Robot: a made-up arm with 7 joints. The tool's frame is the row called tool. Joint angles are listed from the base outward. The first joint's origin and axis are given. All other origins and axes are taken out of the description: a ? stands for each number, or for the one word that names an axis. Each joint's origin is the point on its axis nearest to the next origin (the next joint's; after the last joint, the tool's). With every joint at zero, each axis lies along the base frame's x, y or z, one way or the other. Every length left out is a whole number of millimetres.
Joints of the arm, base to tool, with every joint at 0 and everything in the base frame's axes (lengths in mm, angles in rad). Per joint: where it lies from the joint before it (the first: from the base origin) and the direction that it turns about. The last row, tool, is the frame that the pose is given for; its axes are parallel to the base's.
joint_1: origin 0 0 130 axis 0 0 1
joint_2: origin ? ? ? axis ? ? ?
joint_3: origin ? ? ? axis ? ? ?
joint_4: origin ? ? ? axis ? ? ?
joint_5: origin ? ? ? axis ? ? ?
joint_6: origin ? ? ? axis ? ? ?
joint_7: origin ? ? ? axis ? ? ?
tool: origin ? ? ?
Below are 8 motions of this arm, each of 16 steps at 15 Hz.
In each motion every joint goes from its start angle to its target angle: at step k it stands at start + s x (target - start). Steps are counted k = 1, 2, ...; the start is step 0. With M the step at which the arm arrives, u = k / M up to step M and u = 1 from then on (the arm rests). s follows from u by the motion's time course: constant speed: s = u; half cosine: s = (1 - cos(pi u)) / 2; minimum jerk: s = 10 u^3 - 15 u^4 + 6 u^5.
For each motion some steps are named. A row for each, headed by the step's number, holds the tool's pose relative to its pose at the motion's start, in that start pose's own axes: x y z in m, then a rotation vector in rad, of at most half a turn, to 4 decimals.
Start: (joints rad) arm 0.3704 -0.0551 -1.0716 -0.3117 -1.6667 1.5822 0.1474
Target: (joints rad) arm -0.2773 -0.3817 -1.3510 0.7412 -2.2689 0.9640 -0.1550
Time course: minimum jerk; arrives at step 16
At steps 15, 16:
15: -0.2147 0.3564 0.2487 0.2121 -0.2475 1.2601
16: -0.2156 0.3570 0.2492 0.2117 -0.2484 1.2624

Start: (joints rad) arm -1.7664 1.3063 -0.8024 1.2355 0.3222 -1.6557 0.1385
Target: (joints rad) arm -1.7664 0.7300 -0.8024 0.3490 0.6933 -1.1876 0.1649
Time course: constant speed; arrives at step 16
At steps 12, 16:
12: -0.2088 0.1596 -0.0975 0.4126 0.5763 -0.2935
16: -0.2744 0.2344 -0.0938 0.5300 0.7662 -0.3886

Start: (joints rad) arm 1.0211 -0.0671 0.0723 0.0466 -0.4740 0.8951 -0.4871
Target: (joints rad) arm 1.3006 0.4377 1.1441 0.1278 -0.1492 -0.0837 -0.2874
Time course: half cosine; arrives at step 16
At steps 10, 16:
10: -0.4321 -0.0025 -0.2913 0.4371 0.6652 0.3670
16: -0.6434 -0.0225 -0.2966 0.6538 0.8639 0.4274

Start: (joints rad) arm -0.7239 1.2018 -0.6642 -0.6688 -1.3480 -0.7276 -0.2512
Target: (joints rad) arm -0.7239 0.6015 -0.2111 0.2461 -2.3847 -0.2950 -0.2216
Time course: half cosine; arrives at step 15
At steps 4, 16:
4: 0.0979 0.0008 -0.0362 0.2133 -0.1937 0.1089
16: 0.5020 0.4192 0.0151 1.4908 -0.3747 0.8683

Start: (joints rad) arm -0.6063 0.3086 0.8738 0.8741 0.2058 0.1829 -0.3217
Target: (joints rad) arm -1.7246 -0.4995 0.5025 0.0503 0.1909 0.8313 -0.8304
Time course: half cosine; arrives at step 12
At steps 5, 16:
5: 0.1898 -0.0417 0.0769 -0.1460 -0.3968 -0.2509
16: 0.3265 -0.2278 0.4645 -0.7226 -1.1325 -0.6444

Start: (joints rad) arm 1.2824 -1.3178 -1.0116 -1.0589 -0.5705 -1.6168 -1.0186
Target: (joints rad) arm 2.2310 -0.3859 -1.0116 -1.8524 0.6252 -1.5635 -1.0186
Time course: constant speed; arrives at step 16
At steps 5, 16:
5: -0.1269 0.0963 -0.1072 0.4178 0.5305 -0.2617
16: -0.2781 0.3017 0.1625 1.2287 2.0318 -0.0609

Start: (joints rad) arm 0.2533 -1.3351 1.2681 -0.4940 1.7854 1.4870 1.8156
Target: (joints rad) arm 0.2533 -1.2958 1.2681 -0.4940 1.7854 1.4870 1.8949
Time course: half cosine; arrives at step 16
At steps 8, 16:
8: -0.0041 -0.0067 -0.0066 -0.0052 0.0498 -0.0160
16: -0.0084 -0.0132 -0.0130 -0.0098 0.0995 -0.0322

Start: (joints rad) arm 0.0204 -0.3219 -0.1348 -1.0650 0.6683 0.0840 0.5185
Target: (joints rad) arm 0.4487 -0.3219 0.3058 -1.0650 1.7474 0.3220 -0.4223
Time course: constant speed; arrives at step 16
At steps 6, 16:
6: 0.0098 0.0952 0.1388 -0.4084 -0.6087 -0.0628
16: -0.1309 0.3630 0.2526 -1.0653 -1.7406 0.0523

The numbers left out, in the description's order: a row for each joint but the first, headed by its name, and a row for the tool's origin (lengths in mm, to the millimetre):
joint_2: xyz 40 280 0, axis 0 1 0
joint_3: xyz 140 0 -90, axis 1 0 0
joint_4: xyz 0 -300 70, axis 0 -1 0
joint_5: xyz 230 0 -350, axis -1 0 0
joint_6: xyz 0 -20 120, axis 0 0 -1
joint_7: xyz 30 -140 0, axis 0 1 0
tool: xyz 60 0 -110

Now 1 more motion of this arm.
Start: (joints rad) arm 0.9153 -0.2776 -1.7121 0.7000 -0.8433 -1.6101 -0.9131
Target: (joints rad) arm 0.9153 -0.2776 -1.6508 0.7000 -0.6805 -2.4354 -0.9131
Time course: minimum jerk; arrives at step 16
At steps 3, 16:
3: 0.0024 0.0068 -0.0051 0.0302 0.0057 0.0247
16: 0.0070 0.1666 -0.0662 0.6461 0.1193 0.4652

